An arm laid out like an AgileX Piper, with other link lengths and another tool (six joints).
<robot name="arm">
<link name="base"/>
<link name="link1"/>
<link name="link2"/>
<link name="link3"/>
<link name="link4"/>
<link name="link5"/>
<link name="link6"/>
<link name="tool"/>
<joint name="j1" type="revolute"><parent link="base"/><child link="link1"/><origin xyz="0.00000 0.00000 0.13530" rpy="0.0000 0.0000 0.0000"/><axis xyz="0 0 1"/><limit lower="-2.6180" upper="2.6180"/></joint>
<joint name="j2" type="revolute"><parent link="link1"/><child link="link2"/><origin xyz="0.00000 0.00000 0.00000" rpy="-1.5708 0.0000 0.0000"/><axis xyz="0 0 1"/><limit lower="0.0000" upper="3.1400"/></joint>
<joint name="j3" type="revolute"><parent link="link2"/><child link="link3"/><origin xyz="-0.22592 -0.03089 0.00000" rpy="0.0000 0.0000 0.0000"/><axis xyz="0 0 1"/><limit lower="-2.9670" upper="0.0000"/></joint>
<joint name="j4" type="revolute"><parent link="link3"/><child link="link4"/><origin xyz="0.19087 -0.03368 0.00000" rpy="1.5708 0.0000 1.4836"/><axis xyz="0 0 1"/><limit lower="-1.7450" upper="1.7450"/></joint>
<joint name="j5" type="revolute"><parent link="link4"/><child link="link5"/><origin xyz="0.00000 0.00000 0.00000" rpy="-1.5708 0.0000 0.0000"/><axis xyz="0 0 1"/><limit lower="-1.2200" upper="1.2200"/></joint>
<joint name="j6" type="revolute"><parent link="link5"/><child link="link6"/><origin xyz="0.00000 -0.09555 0.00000" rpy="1.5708 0.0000 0.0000"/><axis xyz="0 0 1"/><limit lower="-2.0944" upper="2.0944"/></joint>
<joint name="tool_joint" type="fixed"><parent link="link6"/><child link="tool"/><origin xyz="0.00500 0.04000 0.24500" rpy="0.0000 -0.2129 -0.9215"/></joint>
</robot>
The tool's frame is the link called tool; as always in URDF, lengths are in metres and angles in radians.
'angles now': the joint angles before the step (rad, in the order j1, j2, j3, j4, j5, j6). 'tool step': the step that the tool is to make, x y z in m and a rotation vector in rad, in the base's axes. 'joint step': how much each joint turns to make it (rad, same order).
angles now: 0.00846 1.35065 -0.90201 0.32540 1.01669 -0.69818
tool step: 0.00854 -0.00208 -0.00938 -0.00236 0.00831 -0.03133
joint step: 0.00001 0.04487 0.00563 0.00000 -0.04951 0.01773
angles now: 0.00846 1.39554 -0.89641 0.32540 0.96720 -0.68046
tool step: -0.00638 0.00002 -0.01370 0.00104 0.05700 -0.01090
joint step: 0.00000 0.06518 -0.00001 0.00182 -0.01070 0.00741
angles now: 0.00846 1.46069 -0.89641 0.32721 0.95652 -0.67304
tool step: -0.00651 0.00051 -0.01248 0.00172 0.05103 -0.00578
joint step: 0.00001 0.06132 0.00003 0.00437 -0.01108 0.00055
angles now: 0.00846 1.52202 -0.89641 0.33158 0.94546 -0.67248
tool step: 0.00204 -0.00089 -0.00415 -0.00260 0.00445 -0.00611
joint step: -0.00002 0.01933 -0.00001 0.00000 -0.01616 0.00167
